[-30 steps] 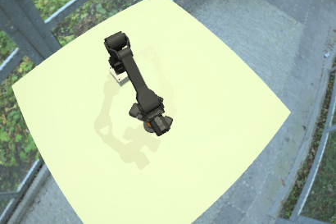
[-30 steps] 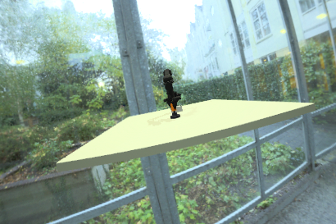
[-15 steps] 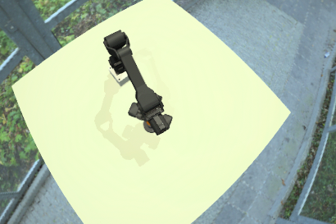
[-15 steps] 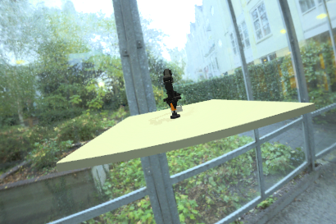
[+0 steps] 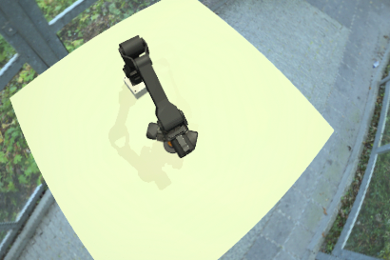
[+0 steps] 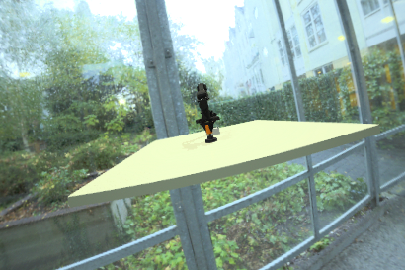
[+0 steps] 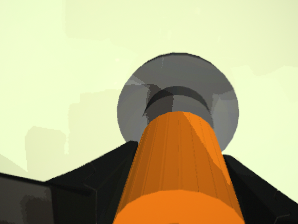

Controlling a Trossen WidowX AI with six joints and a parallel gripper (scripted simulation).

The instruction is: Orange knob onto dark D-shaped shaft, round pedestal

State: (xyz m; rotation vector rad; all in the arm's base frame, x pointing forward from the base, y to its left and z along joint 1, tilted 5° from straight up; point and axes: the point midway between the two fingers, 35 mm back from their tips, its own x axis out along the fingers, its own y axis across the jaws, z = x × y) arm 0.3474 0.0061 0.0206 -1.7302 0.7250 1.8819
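Now: gripper tip 2 cm below the orange knob. Also, from my gripper tip: pedestal: 4 cm below.
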